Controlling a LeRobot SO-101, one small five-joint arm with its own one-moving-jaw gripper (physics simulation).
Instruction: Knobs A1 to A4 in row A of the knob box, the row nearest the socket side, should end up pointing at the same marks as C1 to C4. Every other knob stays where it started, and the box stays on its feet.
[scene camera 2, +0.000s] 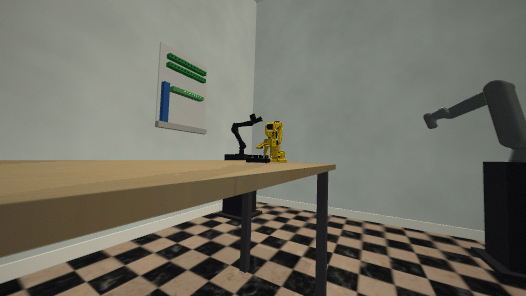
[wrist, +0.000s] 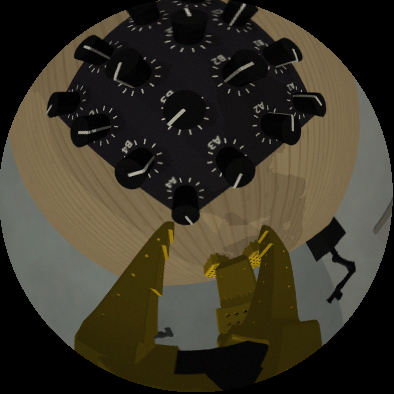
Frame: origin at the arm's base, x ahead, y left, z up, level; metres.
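Seen in the pictures: end effector, tool point: (scene camera 2: 270, 156) (wrist: 173, 229); arm's base, origin of the base link: (wrist: 234, 253).
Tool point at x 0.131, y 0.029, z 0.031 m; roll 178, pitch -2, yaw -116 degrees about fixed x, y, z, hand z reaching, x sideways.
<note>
Offsets run from my tool point to a thing's middle. "spot": to the spot under its first point. Level surfaces: height alone.
The black knob box {dx +0.066, dy -0.035, dz -0.012 m} (wrist: 152, 115) (scene camera 2: 257, 159) lies flat on the table, its corner with knob A4 {spot: dx +0.018, dy -0.015, dz +0.007 m} (wrist: 185, 206) nearest my jaws in the wrist view. Knob A3 {dx +0.024, dy -0.038, dz -0.001 m} (wrist: 236, 167), knob A2 {dx +0.034, dy -0.062, dz -0.001 m} (wrist: 281, 127) and knob A1 {dx +0.044, dy -0.087, dz -0.001 m} (wrist: 309, 103) run up the right edge. White pointer lines show on them. Knob B4 {dx +0.038, dy -0.003, dz -0.001 m} (wrist: 135, 167), knob B3 {dx +0.047, dy -0.025, dz +0.007 m} (wrist: 184, 110) and knob B2 {dx +0.059, dy -0.052, dz -0.001 m} (wrist: 245, 68) form the row behind. The C knobs' labels are too unclear to read. My yellow gripper (wrist: 218, 227) is open, its jaws apart with nothing between them, on the near side of A4.
The wooden table {dz -0.031 m} (scene camera 2: 150, 185) (wrist: 65, 225) carries the box and my yellow arm base (scene camera 2: 278, 159). A black arm (scene camera 2: 242, 135) (wrist: 342, 260) stands beyond the table. A grey arm (scene camera 2: 500, 115) stands at the right. A board (scene camera 2: 185, 112) with green and blue bars hangs on the wall.
</note>
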